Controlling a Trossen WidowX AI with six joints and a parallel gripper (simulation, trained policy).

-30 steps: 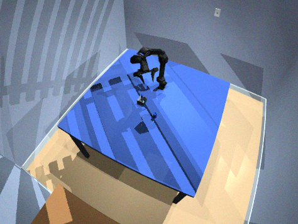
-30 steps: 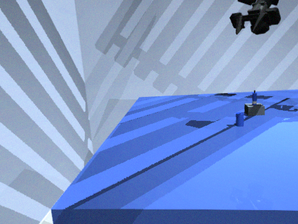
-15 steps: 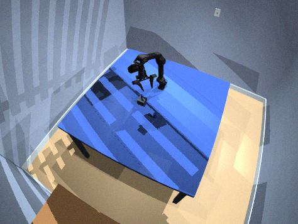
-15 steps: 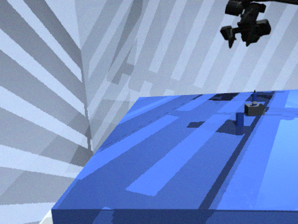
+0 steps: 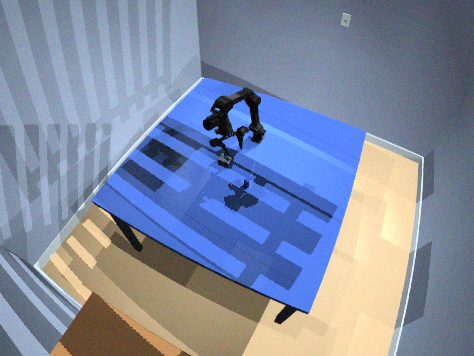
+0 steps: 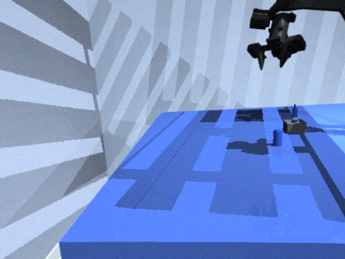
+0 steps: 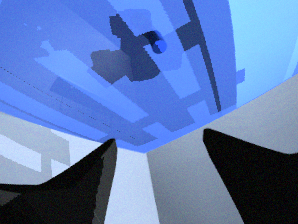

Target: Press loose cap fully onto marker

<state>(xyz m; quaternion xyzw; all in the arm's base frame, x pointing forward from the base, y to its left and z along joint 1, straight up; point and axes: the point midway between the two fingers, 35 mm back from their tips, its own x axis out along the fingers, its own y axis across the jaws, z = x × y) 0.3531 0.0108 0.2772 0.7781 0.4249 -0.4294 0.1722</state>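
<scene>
Right now my gripper tip is 220 mm above the blue cap, 60 mm to the right of it and 10 mm past it. From my gripper tip the other things lie so: dark holder block: 230 mm below, 110 mm to the right, 110 mm behind.
</scene>
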